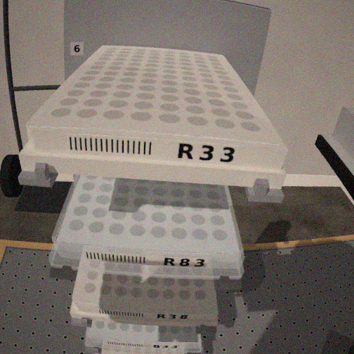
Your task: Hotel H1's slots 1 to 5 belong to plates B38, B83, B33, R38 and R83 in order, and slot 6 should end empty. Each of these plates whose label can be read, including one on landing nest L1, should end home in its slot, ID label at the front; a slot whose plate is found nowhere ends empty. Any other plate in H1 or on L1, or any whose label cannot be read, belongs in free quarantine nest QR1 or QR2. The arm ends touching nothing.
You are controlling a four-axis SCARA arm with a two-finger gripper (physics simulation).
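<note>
Hotel H1's grey back panel [165, 25] stands behind a stack of plates seen from the front and above. White plate R33 [155, 130] rests on grey brackets at the top, beside the number 6, its barcode and label facing me. Clear plate R83 [145, 244] lies below it, then white plate R38 [82, 306], then clear plate B33 [120, 334], cut by the bottom edge, all labels in front. Lower slots, L1, QR1 and QR2 do not show. My gripper shows at most as a black-edged grey part at the right edge, apart from the plates; it is open and empty.
The perforated grey deck [30, 285] spreads below, with a wooden edge [300, 242] at its back. A black hand truck [11, 90] stands behind at the left. A pale wall and dark floor lie beyond. Shadows fall on the deck at the right.
</note>
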